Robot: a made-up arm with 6 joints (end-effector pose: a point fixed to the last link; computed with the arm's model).
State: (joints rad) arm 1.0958 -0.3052 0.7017 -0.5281 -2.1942 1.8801
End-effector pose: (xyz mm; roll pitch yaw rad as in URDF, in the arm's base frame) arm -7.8 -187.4 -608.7 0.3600 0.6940 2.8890
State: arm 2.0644 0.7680 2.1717 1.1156 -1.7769 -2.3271
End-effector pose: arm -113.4 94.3 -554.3 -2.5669 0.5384 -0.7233
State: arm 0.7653 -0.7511 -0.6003 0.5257 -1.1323 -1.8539
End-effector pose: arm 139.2 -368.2 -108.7 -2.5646 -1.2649 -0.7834
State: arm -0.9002 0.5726 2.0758 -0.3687 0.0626 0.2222
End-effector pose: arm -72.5 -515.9 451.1 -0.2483 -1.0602 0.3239
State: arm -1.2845 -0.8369 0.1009 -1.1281 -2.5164 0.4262
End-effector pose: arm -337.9 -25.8 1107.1 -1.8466 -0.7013 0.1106
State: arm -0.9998 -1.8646 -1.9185 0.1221 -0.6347 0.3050
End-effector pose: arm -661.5 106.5 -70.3 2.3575 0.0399 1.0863
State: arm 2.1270 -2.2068 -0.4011 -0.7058 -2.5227 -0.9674
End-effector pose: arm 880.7 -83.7 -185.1 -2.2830 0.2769 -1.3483
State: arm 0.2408 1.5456 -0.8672 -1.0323 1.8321 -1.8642
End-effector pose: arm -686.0 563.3 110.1 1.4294 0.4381 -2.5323
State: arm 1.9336 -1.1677 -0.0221 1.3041 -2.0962 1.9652
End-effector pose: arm 272.5 -224.2 418.6 2.8658 0.0686 -1.4321
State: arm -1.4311 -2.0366 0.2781 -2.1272 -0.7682 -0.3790
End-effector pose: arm 172.3 -231.9 1039.3 -1.3371 -0.4548 -2.8832
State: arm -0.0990 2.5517 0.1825 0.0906 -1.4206 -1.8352
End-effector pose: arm -371.2 592.9 257.6 0.5823 0.9803 1.7799
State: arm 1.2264 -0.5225 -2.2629 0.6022 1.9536 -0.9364
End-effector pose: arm 155.3 -413.2 -389.2 -2.8894 0.2843 -2.4703
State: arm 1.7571 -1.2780 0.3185 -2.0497 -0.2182 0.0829
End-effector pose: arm -150.8 89.7 -755.0 1.8039 0.3429 -0.3377
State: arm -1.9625 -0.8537 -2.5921 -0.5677 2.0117 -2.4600
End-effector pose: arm -56.7 -457.1 205.9 2.7175 0.1544 -0.6175
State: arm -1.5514 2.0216 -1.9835 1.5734 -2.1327 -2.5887
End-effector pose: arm 199.5 -187.1 610.1 1.9052 0.8669 -0.1154
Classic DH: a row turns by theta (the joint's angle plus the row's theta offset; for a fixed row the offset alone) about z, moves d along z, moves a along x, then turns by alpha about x. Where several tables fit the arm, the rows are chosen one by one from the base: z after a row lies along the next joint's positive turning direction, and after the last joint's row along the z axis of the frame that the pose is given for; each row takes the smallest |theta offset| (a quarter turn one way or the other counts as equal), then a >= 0, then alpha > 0; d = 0 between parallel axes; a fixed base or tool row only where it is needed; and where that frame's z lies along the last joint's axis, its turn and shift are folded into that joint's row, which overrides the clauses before.
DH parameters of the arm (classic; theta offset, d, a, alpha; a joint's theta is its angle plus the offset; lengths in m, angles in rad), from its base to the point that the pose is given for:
base (fixed): 0 0.173 0 1.5708
joint 1: -1.5708 -0.045 0.056 1.5708
joint 2: 0 0.301 -0.136 -1.5708
joint 3: -1.5708 -0.032 0.021 1.5708
joint 4: 0 0.027 0.098 1.5708
joint 5: 1.5708 -0.568 0.077 1.5708
joint 6: -1.5708 -0.069 0.081 -1.5708
tool (fixed): 1.5708 -0.008 0 0

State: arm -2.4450 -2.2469 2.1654 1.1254 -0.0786 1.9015
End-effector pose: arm 225.4 -122.6 1014.4 3.0987 0.1937 -0.9641
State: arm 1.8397 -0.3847 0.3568 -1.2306 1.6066 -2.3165
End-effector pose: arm 362.0 18.4 -534.2 -2.8791 -0.5871 0.4797
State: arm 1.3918 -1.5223 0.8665 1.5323 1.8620 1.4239
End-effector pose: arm 13.6 -466.6 303.1 -2.4250 -0.7140 0.9483
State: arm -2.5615 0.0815 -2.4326 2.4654 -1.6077 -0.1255
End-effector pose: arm 327.9 459.0 814.6 -0.6292 -0.3065 -3.0510
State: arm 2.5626 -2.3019 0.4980 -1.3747 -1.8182 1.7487
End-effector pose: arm 646.4 5.6 -438.4 0.7339 -0.0373 -0.8916
